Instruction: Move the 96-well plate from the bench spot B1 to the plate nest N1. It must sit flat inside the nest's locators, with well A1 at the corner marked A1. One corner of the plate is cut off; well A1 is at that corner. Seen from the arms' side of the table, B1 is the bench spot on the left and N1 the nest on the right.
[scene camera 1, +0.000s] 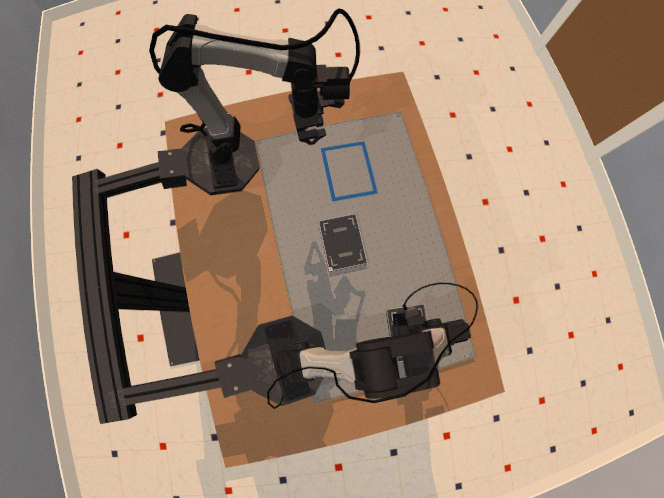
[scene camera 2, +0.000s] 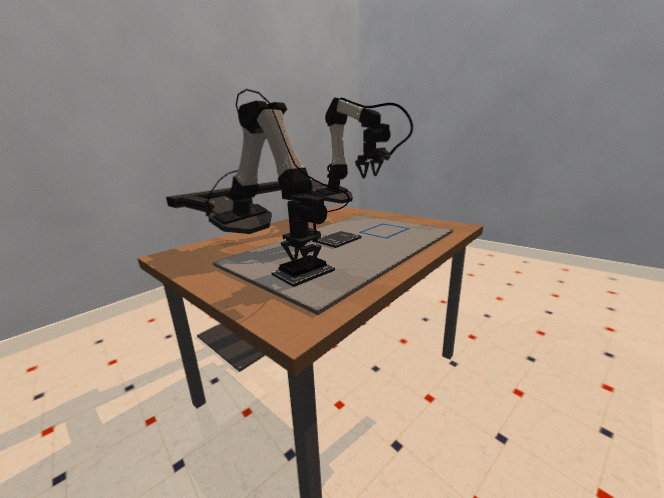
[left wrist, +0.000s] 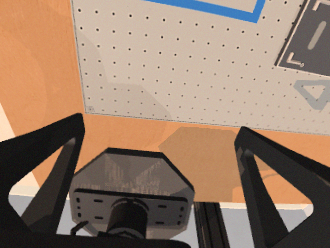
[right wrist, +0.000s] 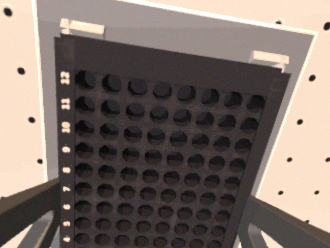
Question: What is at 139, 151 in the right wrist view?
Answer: A black 96-well plate.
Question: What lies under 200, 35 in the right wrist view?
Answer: A nest N1.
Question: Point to my right gripper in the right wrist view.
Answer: At 155, 195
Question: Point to my right gripper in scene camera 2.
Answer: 302, 265
